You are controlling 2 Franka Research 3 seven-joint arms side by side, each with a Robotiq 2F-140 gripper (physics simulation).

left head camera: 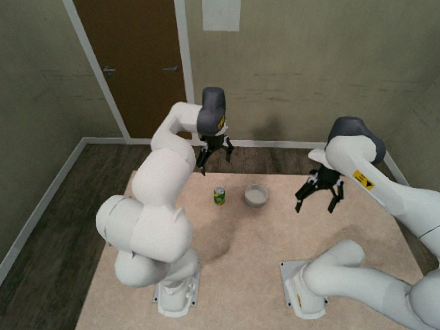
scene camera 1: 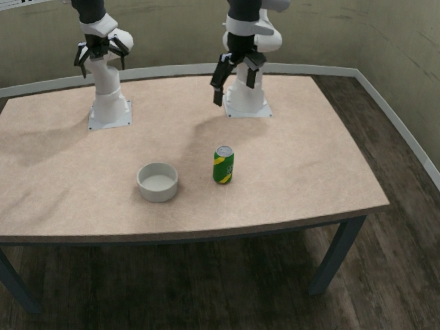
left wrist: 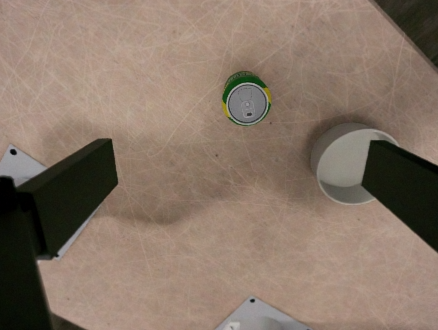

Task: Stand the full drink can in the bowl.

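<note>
The green and yellow drink can (left head camera: 219,196) (scene camera 1: 223,167) (left wrist: 247,104) stands upright on the table, its silver top facing up. The pale grey round bowl (left head camera: 256,203) (scene camera 1: 158,193) (left wrist: 325,146) stands apart from the can, to its right in the left head camera; its inside is empty. My left gripper (left head camera: 216,166) (scene camera 1: 234,94) (left wrist: 239,162) is open and empty, raised above the table, with the can between and beyond its fingers in the left wrist view. Its finger hides part of the bowl there. My right gripper (left head camera: 315,209) (scene camera 1: 104,71) is open and empty, also raised, right of the bowl in the left head camera.
Both arms stand on grey base plates (left head camera: 195,292) (scene camera 1: 125,120) fixed to the table (left head camera: 240,290) (scene camera 1: 295,195). Can and bowl are near the table edge farthest from the arm bases. A wall with a brown door (left head camera: 135,45) is beyond that edge in the left head camera.
</note>
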